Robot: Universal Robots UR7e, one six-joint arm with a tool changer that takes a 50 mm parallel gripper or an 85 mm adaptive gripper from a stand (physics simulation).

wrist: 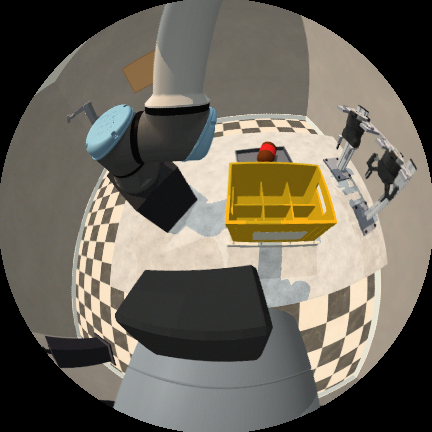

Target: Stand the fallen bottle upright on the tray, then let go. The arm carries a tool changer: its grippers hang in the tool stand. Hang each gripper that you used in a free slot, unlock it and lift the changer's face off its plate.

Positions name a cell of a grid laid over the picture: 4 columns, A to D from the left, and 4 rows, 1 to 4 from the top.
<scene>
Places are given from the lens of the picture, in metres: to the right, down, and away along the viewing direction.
gripper (D2): 0.45, -0.27, 0.22
tool stand (D2): 0.65, 0.00, 0.34
The marked spots on the tool stand and the gripper are 0.36 m apart.
</scene>
